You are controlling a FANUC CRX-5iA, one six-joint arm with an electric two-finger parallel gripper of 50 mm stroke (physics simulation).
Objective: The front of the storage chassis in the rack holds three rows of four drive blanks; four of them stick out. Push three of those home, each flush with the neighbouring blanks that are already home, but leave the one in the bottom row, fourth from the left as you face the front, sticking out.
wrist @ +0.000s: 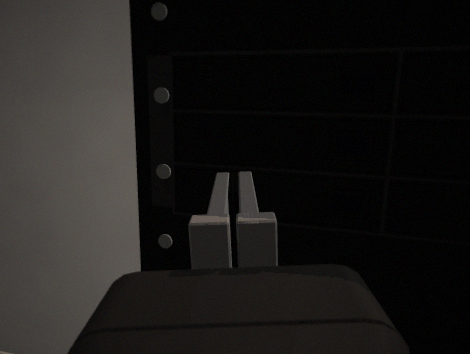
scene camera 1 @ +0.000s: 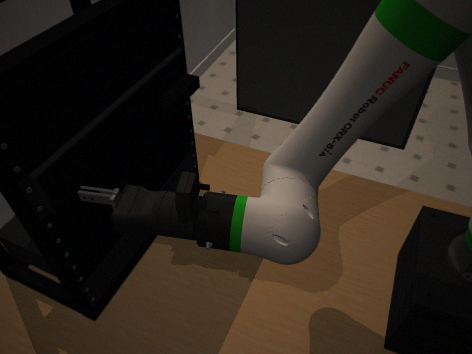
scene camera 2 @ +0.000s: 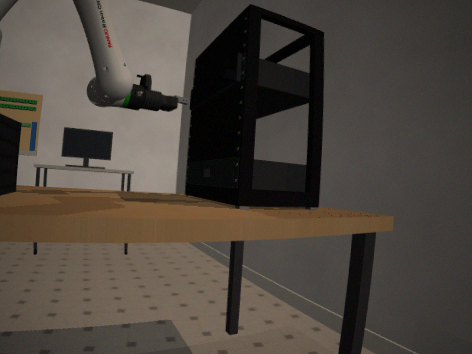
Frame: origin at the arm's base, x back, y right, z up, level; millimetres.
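Seen in the pictures: gripper, between the fingertips: [wrist: 234,194] [scene camera 1: 81,193] [scene camera 2: 187,101].
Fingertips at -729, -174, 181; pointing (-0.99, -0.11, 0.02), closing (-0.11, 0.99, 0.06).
Pixels of each thing's middle, then the offset from my fingertips to it, as dx, dy, dz. "pt": a spot on its surface instead.
- storage chassis, a spot on its surface: [wrist: 161,134] pt -47, -49, +22
- top left blank, middle of its body: [wrist: 289,88] [scene camera 1: 38,152] -81, +25, +51
- middle left blank, middle of its body: [wrist: 287,132] [scene camera 1: 44,164] -81, +25, +23
- bottom left blank, middle of its body: [wrist: 285,174] [scene camera 1: 50,176] -81, +25, -6
The storage chassis [wrist: 161,134] shows its left ear and part of its very dark front in the wrist view. Faint lines mark three rows there: a top left blank [wrist: 285,82], a middle left blank [wrist: 285,141] and a bottom left blank [wrist: 320,200], with a vertical seam to their right. Which blanks stick out is too dark to tell. My gripper [scene camera 1: 79,191] [scene camera 2: 188,101] [wrist: 234,194] is shut and empty, pointing at the rack front. In the wrist view its tips overlap the upper part of the bottom left blank; whether they touch it cannot be told.
The black rack [scene camera 1: 45,216] [scene camera 2: 250,140] stands on the wooden table [scene camera 1: 280,320] [scene camera 2: 150,227]. Screw heads line its posts. A dark pedestal [scene camera 1: 430,280] is at the right in scene camera 1. A monitor [scene camera 2: 87,143] stands on a far desk. A pale wall lies left of the rack in the wrist view.
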